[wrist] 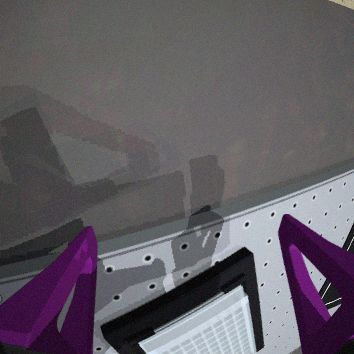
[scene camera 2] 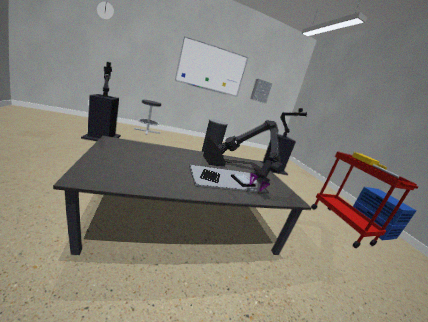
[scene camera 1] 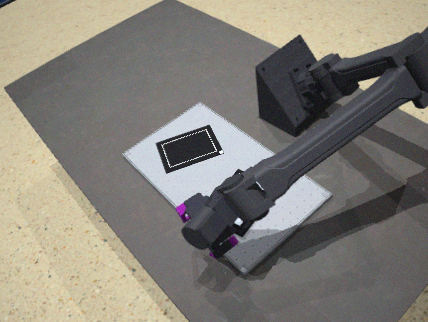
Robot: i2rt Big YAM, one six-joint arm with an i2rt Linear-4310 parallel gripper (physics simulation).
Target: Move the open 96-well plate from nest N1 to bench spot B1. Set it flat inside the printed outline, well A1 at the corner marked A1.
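Places are measured from the arm's base along level axes (x ahead, y left, z up), in metres.
Pixels of known places: gripper, fingertip midpoint: [wrist: 189,230] [scene camera 2: 254,188]; arm's base, link origin: [scene camera 2: 217,151] [scene camera 1: 305,85].
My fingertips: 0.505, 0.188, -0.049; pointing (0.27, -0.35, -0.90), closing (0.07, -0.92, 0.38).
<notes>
Ahead of a thing's pixels: the offset from my fingertips to its top centre, as dx, dy, dz. "spot": to the spot under its first point. Level surfaces: height alone.
The clear 96-well plate {spot: -0.103, -0.032, -0.004} [wrist: 215,332] sits in the black nest N1 {-0.143, -0.036, -0.013} [wrist: 175,300] at the bottom of the wrist view, its lower part cut off. The nest also shows in scene camera 2 [scene camera 2: 240,180]; in scene camera 1 the arm largely hides it. My gripper [scene camera 1: 204,230] [scene camera 2: 258,183] [wrist: 189,230] is open and empty, its purple fingers apart above the board's nest end, one to each side of the plate in the wrist view. Bench spot B1, a black patch {spot: -0.144, -0.273, -0.029} [scene camera 1: 190,149] [scene camera 2: 210,176] with a white printed outline, bears no plate. A white mark {-0.204, -0.205, -0.028} [scene camera 1: 221,152] is at one corner.
Nest and spot are on the light perforated board {-0.156, -0.152, -0.030} [scene camera 1: 200,115] [scene camera 2: 227,181] [wrist: 268,255], which lies on the dark table {dz -0.043} [scene camera 1: 90,85] [scene camera 2: 135,170]. A black angled block [scene camera 1: 280,92] [scene camera 2: 215,142] stands behind the board. A red cart [scene camera 2: 350,217] stands right of the table.
</notes>
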